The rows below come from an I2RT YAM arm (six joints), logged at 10 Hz.
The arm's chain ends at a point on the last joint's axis. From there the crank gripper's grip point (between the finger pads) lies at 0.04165 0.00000 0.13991 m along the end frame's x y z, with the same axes.
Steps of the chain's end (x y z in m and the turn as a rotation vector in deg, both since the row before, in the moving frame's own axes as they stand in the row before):
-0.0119, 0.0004, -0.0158, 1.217, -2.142, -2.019
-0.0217, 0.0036, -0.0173, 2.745, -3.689, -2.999
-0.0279, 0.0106, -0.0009, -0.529, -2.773, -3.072
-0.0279, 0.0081, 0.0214, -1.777, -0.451, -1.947
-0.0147, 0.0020, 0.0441, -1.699, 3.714, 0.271
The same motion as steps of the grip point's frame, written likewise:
-0.0172, -0.0040, -0.0144, 1.217, -2.142, -2.019
-0.0310, -0.0051, -0.0151, 2.745, -3.689, -2.999
-0.0347, 0.0099, 0.0010, -0.529, -2.773, -3.072
-0.0290, 0.0110, 0.0217, -1.777, -0.451, -1.947
-0.0057, 0.0063, 0.0410, -1.699, 3.714, 0.271

